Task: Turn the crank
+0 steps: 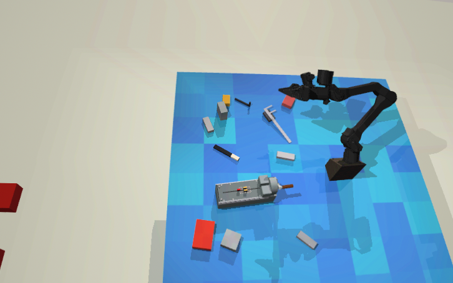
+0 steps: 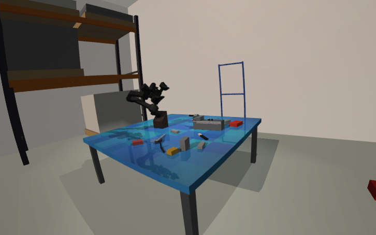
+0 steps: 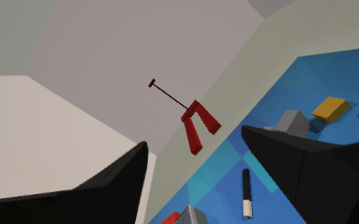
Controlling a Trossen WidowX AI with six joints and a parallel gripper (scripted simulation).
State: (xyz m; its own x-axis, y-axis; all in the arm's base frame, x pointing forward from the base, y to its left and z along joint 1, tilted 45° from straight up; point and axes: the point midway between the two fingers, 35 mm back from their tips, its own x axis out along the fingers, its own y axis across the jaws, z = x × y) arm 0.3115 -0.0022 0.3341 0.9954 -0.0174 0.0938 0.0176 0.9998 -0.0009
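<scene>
My gripper tip is now 20 mm past the brown crank handle, 340 mm to the right of it and 240 mm above it. The rest, counted from my gripper tip: red block: 160 mm behind, 210 mm to the right, 340 mm below; then black key: 90 mm ahead, 200 mm to the right, 340 mm below; then yellow block: 190 mm ahead, 220 mm to the right, 340 mm below.
</scene>
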